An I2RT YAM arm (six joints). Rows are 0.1 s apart.
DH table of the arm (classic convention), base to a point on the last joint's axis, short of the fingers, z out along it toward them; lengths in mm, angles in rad. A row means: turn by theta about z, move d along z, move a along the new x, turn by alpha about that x. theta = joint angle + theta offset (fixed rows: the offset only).
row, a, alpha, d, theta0
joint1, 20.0, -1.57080, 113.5, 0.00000
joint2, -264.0, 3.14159, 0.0, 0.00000
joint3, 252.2, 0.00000, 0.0, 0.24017
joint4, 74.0, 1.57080, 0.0, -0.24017
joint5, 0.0, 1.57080, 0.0, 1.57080
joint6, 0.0, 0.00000, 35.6, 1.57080
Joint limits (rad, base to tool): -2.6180..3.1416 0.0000..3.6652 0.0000..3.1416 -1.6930..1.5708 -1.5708..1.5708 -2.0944..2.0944
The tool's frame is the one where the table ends.
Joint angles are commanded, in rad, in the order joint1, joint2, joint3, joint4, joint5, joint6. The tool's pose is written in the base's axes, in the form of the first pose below.
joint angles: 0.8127 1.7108 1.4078 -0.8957 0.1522 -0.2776
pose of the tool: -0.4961, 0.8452, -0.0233, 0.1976, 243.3, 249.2, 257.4
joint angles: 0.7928 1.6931 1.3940 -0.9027 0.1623 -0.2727
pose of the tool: -0.4848, 0.8516, -0.0300, 0.1972, 245.1, 240.5, 258.9
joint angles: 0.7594 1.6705 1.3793 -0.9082 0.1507 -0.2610
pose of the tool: -0.4665, 0.8620, -0.0263, 0.1967, 248.7, 228.7, 261.6
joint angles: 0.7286 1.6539 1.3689 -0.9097 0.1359 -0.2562
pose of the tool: -0.4521, 0.8697, -0.0212, 0.1969, 252.4, 218.8, 263.7
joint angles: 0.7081 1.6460 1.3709 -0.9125 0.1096 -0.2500
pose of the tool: -0.4426, 0.8747, -0.0092, 0.1974, 255.3, 213.5, 266.5
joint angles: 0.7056 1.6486 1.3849 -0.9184 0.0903 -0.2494
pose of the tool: -0.4427, 0.8745, 0.0005, 0.1979, 256.4, 214.2, 269.5
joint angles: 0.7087 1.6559 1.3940 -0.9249 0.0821 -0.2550
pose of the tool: -0.4476, 0.8728, 0.0036, 0.1948, 256.7, 216.2, 269.6
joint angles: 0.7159 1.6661 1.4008 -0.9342 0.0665 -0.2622
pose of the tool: -0.4560, 0.8700, 0.0097, 0.1871, 255.8, 219.4, 267.9
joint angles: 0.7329 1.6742 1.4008 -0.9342 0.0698 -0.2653
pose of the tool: -0.4649, 0.8661, 0.0084, 0.1835, 253.0, 224.4, 265.3
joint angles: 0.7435 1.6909 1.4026 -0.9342 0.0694 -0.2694
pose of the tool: -0.4722, 0.8636, 0.0075, 0.1763, 252.6, 228.9, 260.5
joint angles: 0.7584 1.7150 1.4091 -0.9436 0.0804 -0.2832
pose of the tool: -0.4852, 0.8588, -0.0009, 0.1647, 251.8, 234.6, 254.3
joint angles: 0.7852 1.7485 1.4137 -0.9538 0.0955 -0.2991
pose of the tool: -0.5045, 0.8506, -0.0121, 0.1477, 248.7, 243.8, 244.4
